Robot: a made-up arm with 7 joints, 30 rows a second.
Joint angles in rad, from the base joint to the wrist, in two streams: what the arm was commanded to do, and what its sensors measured. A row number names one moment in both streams.
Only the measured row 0 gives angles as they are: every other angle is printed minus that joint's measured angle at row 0.
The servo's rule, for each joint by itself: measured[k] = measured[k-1] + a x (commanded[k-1-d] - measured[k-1]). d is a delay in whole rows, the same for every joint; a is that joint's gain. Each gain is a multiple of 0.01, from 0.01 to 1. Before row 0 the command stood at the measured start. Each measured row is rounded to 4 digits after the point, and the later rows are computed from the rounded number. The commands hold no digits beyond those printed.
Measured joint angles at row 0:
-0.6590, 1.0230, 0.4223, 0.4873, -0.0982, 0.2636, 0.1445
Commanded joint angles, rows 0 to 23:
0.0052, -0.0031, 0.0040, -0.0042, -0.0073, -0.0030, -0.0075
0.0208, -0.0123, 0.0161, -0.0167, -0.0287, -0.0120, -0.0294
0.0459, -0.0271, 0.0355, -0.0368, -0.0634, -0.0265, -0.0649
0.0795, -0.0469, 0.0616, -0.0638, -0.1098, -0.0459, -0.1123
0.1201, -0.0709, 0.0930, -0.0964, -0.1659, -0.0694, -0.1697
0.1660, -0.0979, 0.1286, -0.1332, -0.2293, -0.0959, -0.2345
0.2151, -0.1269, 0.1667, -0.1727, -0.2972, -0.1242, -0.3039
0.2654, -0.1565, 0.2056, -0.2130, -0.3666, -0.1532, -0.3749
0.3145, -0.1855, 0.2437, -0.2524, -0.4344, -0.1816, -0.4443
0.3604, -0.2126, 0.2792, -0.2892, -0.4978, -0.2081, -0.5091
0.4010, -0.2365, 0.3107, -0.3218, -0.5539, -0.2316, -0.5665
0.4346, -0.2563, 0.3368, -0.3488, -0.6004, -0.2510, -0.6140
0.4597, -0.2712, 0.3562, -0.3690, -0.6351, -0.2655, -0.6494
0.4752, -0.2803, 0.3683, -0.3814, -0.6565, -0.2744, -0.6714
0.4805, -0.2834, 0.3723, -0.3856, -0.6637, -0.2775, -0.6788
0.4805, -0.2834, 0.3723, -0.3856, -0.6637, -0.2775, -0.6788
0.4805, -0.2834, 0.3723, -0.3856, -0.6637, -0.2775, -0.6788
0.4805, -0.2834, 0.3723, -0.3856, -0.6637, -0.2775, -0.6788
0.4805, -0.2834, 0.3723, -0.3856, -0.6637, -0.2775, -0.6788
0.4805, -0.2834, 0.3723, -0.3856, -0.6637, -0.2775, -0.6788
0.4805, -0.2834, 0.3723, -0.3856, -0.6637, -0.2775, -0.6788
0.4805, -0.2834, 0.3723, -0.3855, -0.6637, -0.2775, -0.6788
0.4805, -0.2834, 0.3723, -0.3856, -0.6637, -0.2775, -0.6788
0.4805, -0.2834, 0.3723, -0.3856, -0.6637, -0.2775, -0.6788
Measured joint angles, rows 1 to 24:
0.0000, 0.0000, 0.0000, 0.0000, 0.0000, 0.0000, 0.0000
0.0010, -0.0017, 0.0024, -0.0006, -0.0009, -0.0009, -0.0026
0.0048, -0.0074, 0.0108, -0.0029, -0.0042, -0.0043, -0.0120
0.0126, -0.0180, 0.0259, -0.0076, -0.0113, -0.0112, -0.0305
0.0253, -0.0336, 0.0477, -0.0155, -0.0231, -0.0220, -0.0591
0.0433, -0.0537, 0.0753, -0.0268, -0.0402, -0.0367, -0.0978
0.0666, -0.0776, 0.1078, -0.0417, -0.0629, -0.0551, -0.1456
0.0948, -0.1042, 0.1437, -0.0600, -0.0910, -0.0765, -0.2010
0.1272, -0.1324, 0.1815, -0.0814, -0.1241, -0.1003, -0.2619
0.1628, -0.1611, 0.2194, -0.1053, -0.1613, -0.1255, -0.3257
0.2003, -0.1889, 0.2559, -0.1310, -0.2017, -0.1511, -0.3899
0.2384, -0.2146, 0.2893, -0.1577, -0.2440, -0.1761, -0.4517
0.2757, -0.2371, 0.3183, -0.1845, -0.2868, -0.1993, -0.5085
0.3107, -0.2555, 0.3414, -0.2103, -0.3286, -0.2198, -0.5578
0.3420, -0.2689, 0.3578, -0.2343, -0.3679, -0.2367, -0.5976
0.3683, -0.2767, 0.3666, -0.2555, -0.4034, -0.2493, -0.6260
0.3896, -0.2803, 0.3701, -0.2737, -0.4346, -0.2580, -0.6445
0.4069, -0.2820, 0.3714, -0.2894, -0.4621, -0.2640, -0.6565
0.4209, -0.2828, 0.3719, -0.3029, -0.4863, -0.2682, -0.6643
0.4322, -0.2831, 0.3721, -0.3145, -0.5076, -0.2711, -0.6694
0.4414, -0.2833, 0.3722, -0.3245, -0.5263, -0.2731, -0.6727
0.4488, -0.2834, 0.3723, -0.3331, -0.5428, -0.2745, -0.6748
0.4548, -0.2834, 0.3723, -0.3404, -0.5573, -0.2754, -0.6762
0.4597, -0.2834, 0.3723, -0.3467, -0.5701, -0.2761, -0.6771
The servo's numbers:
d 1
a 0.19 0.54 0.61 0.14 0.12 0.31 0.35

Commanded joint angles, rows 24 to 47:
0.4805, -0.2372, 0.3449, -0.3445, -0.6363, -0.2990, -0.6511
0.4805, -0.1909, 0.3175, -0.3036, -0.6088, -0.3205, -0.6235
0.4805, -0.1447, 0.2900, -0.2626, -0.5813, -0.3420, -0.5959
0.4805, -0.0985, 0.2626, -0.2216, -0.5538, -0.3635, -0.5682
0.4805, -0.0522, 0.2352, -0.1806, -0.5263, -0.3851, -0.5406
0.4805, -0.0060, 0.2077, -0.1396, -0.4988, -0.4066, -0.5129
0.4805, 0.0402, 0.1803, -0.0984, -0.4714, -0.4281, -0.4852
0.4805, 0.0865, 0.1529, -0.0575, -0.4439, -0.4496, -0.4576
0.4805, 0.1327, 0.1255, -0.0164, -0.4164, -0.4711, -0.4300
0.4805, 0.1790, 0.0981, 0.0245, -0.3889, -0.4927, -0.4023
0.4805, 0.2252, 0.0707, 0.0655, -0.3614, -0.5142, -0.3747
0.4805, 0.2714, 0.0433, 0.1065, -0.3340, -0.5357, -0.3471
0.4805, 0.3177, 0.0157, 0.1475, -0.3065, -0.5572, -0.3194
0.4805, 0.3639, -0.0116, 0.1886, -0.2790, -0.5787, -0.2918
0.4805, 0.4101, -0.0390, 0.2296, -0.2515, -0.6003, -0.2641
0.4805, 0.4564, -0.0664, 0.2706, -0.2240, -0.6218, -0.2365
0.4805, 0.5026, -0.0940, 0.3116, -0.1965, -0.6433, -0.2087
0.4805, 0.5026, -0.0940, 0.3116, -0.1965, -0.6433, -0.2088
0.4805, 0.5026, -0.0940, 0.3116, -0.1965, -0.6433, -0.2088
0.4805, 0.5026, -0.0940, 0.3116, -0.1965, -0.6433, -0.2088
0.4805, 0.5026, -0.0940, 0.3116, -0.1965, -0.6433, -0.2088
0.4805, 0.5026, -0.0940, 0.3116, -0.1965, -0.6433, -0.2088
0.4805, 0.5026, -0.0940, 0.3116, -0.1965, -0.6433, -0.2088
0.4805, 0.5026, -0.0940, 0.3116, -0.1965, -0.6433, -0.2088
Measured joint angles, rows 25 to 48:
0.4637, -0.2834, 0.3723, -0.3521, -0.5813, -0.2765, -0.6777
0.4669, -0.2585, 0.3556, -0.3510, -0.5879, -0.2835, -0.6684
0.4695, -0.2220, 0.3324, -0.3444, -0.5904, -0.2950, -0.6527
0.4716, -0.1803, 0.3065, -0.3329, -0.5893, -0.3096, -0.6328
0.4733, -0.1361, 0.2797, -0.3173, -0.5850, -0.3263, -0.6102
0.4747, -0.0908, 0.2526, -0.2982, -0.5780, -0.3445, -0.5858
0.4758, -0.0450, 0.2252, -0.2760, -0.5685, -0.3638, -0.5603
0.4767, 0.0010, 0.1978, -0.2511, -0.5568, -0.3837, -0.5340
0.4774, 0.0472, 0.1704, -0.2240, -0.5433, -0.4041, -0.5073
0.4780, 0.0934, 0.1430, -0.1949, -0.5281, -0.4249, -0.4802
0.4785, 0.1396, 0.1156, -0.1642, -0.5114, -0.4459, -0.4529
0.4789, 0.1858, 0.0882, -0.1320, -0.4934, -0.4671, -0.4255
0.4792, 0.2320, 0.0608, -0.0986, -0.4743, -0.4884, -0.3981
0.4794, 0.2783, 0.0333, -0.0641, -0.4542, -0.5097, -0.3706
0.4796, 0.3245, 0.0059, -0.0287, -0.4332, -0.5311, -0.3430
0.4798, 0.3707, -0.0215, 0.0075, -0.4114, -0.5526, -0.3154
0.4799, 0.4170, -0.0489, 0.0443, -0.3889, -0.5741, -0.2878
0.4800, 0.4632, -0.0764, 0.0817, -0.3658, -0.5956, -0.2601
0.4801, 0.4845, -0.0871, 0.1139, -0.3455, -0.6104, -0.2421
0.4802, 0.4943, -0.0913, 0.1416, -0.3276, -0.6206, -0.2304
0.4803, 0.4988, -0.0929, 0.1654, -0.3119, -0.6276, -0.2228
0.4803, 0.5009, -0.0936, 0.1859, -0.2981, -0.6325, -0.2179
0.4803, 0.5018, -0.0938, 0.2035, -0.2859, -0.6358, -0.2147
0.4803, 0.5022, -0.0939, 0.2186, -0.2752, -0.6381, -0.2126

